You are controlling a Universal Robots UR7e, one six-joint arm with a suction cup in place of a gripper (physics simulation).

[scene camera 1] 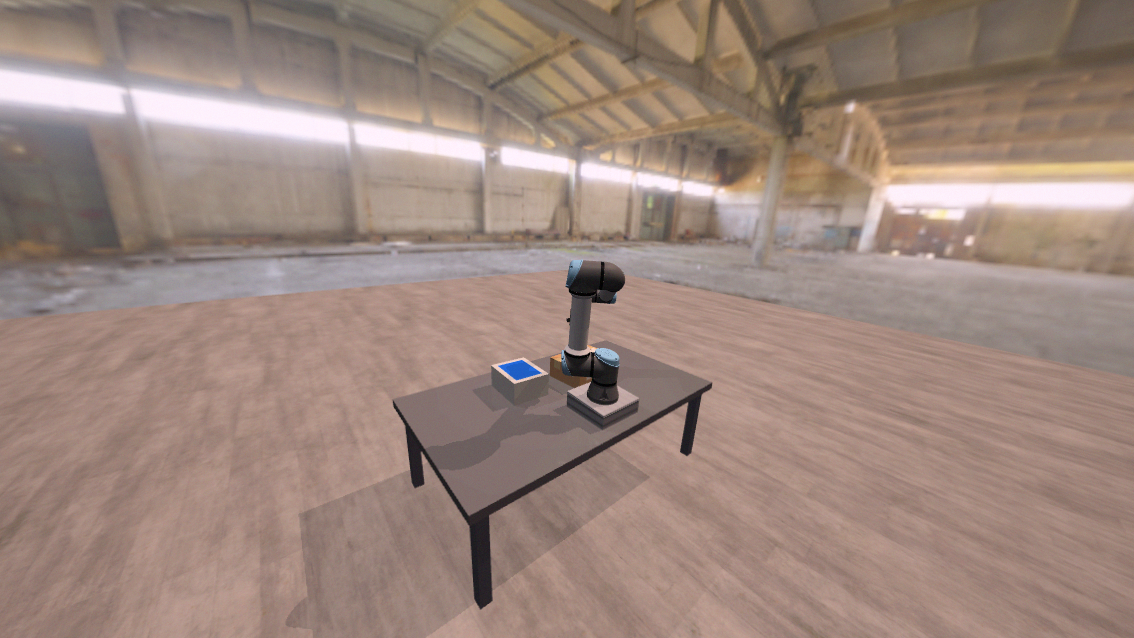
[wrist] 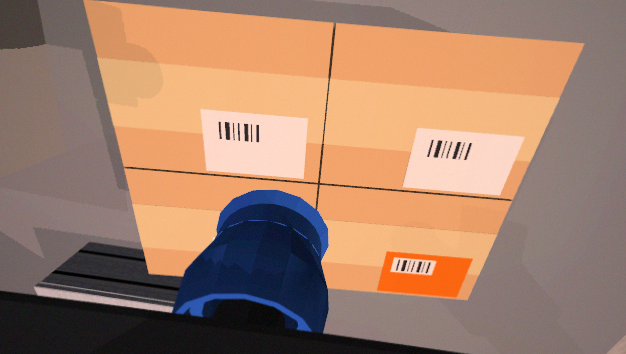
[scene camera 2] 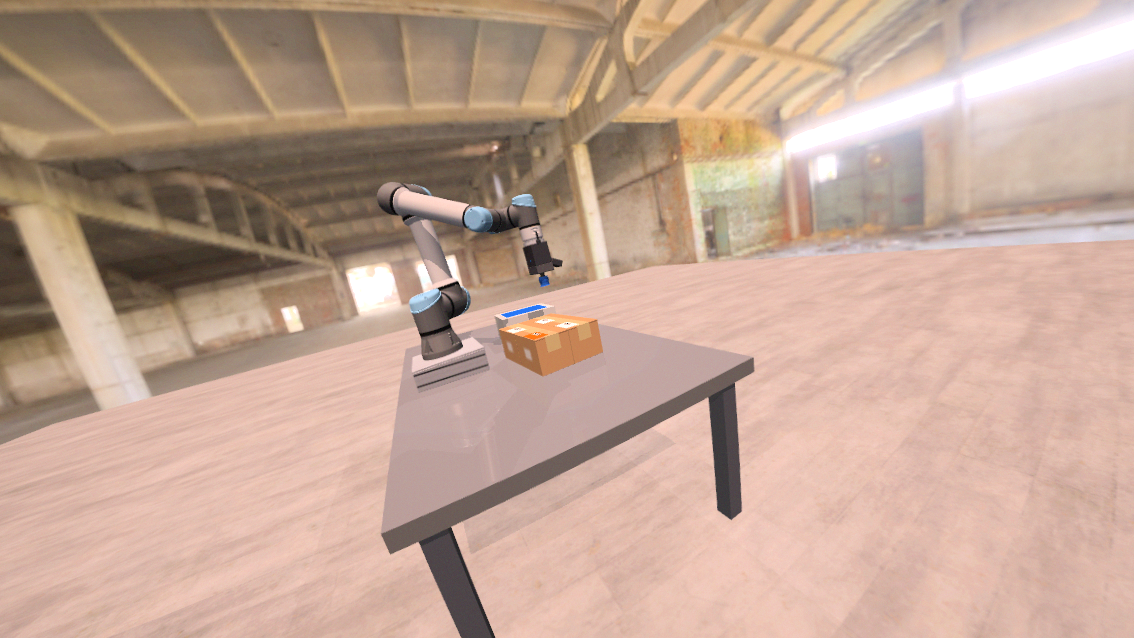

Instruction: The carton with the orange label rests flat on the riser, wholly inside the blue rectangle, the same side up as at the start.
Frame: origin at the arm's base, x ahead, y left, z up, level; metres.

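Seen in the pictures: end effector, tool point: (wrist: pixel 272 238) (scene camera 2: pixel 545 285); arm's base, origin of the base link: (scene camera 1: pixel 602 396) (scene camera 2: pixel 443 352).
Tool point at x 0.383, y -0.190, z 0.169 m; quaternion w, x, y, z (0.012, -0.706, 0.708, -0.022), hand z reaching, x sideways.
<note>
Offsets run from my tool point to a thing's middle. Level surfaces: height alone.
The carton with the orange label {0.098 m back, 0.104 m right, 0.190 m down} (scene camera 2: pixel 536 336) (wrist: pixel 357 250) lies flat in a tight block of cartons on the table; in the wrist view it is at the lower right, orange label up. The grey riser {0.027 m ahead, 0.386 m left, 0.188 m down} (scene camera 1: pixel 508 386) (scene camera 2: pixel 501 321) stands apart from the block, with the blue rectangle {0.027 m ahead, 0.386 m left, 0.128 m down} (scene camera 1: pixel 519 369) (scene camera 2: pixel 524 311) on its top. My suction gripper (scene camera 2: pixel 544 281) (wrist: pixel 272 215) is off and holds nothing. It hangs above the cartons, and in the wrist view its blue cup overlaps the lower left carton, left of the orange-labelled one. In scene camera 1 the arm hides the cup and most of the cartons.
Three other cartons {0.010 m ahead, 0.064 m left, 0.190 m down} (wrist: pixel 165 90) {0.020 m ahead, 0.097 m right, 0.190 m down} (wrist: pixel 450 110) {0.107 m back, 0.057 m left, 0.190 m down} (wrist: pixel 170 225) touch in the same block; white labels show on the upper two. The arm's base plate (scene camera 1: pixel 582 403) (scene camera 2: pixel 450 369) (wrist: pixel 107 260) stands beside the block on the table {0.248 m down} (scene camera 1: pixel 507 468) (scene camera 2: pixel 555 428).
</note>
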